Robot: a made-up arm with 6 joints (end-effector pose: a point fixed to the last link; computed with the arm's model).
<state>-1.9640 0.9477 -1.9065 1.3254 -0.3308 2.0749</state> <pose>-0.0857 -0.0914 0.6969 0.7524 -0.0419 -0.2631 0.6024</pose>
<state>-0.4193 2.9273 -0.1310 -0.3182 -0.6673 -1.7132</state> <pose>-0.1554 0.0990 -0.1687 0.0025 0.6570 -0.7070 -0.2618</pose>
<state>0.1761 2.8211 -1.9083 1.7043 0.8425 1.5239</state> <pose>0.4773 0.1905 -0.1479 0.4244 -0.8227 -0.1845 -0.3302</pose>
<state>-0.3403 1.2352 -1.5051 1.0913 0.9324 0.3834</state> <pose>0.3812 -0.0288 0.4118 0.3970 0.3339 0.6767 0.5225</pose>
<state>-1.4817 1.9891 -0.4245 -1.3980 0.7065 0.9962</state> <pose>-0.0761 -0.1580 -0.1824 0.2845 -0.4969 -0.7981 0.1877</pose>
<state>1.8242 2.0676 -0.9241 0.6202 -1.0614 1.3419</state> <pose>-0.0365 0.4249 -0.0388 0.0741 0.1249 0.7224 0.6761</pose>
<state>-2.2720 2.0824 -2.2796 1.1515 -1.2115 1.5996</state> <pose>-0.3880 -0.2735 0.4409 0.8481 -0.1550 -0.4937 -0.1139</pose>
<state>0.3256 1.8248 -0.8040 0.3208 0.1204 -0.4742</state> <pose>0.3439 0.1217 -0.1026 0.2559 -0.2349 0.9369 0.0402</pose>
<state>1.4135 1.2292 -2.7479 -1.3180 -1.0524 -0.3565</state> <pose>-0.1340 -0.0916 0.6918 0.8539 0.1277 -0.4898 -0.1207</pose>
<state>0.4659 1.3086 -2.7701 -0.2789 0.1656 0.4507</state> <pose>-0.0146 -0.0145 0.7653 0.9455 0.0093 0.0929 0.3119</pose>
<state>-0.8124 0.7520 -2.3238 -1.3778 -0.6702 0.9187</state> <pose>-0.0753 0.2038 0.6921 0.7484 -0.3358 -0.0464 -0.5700</pose>
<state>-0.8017 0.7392 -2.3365 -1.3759 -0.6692 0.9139</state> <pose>-0.0868 0.2124 0.6884 0.7472 -0.3368 -0.0611 -0.5696</pose>
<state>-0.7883 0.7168 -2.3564 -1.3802 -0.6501 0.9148</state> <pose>-0.1060 0.2248 0.6830 0.7470 -0.3301 -0.0822 -0.5712</pose>
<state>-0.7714 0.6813 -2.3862 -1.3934 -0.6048 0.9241</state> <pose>-0.1361 0.2418 0.6743 0.7485 -0.3118 -0.1120 -0.5745</pose>
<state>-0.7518 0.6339 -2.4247 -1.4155 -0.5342 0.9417</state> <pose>-0.1767 0.2617 0.6604 0.7517 -0.2812 -0.1504 -0.5773</pose>
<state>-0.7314 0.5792 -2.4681 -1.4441 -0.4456 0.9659</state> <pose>-0.2239 0.2814 0.6404 0.7562 -0.2412 -0.1947 -0.5763</pose>
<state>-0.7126 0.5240 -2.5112 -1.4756 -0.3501 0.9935</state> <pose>-0.2716 0.2979 0.6152 0.7608 -0.1968 -0.2403 -0.5698</pose>
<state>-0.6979 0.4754 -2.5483 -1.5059 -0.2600 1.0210</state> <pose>-0.3131 0.3095 0.5890 0.7647 -0.1546 -0.2812 -0.5588</pose>
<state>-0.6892 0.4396 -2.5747 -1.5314 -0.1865 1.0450</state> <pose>-0.3429 0.3161 0.5675 0.7675 -0.1203 -0.3115 -0.5472</pose>
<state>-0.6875 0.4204 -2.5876 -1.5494 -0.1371 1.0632</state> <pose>-0.3582 0.3188 0.5555 0.7696 -0.0979 -0.3276 -0.5393</pose>
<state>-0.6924 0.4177 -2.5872 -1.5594 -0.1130 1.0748</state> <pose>-0.3597 0.3187 0.5548 0.7714 -0.0878 -0.3290 -0.5376</pose>
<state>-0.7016 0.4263 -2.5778 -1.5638 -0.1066 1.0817</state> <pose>-0.3518 0.3167 0.5621 0.7731 -0.0859 -0.3202 -0.5408</pose>
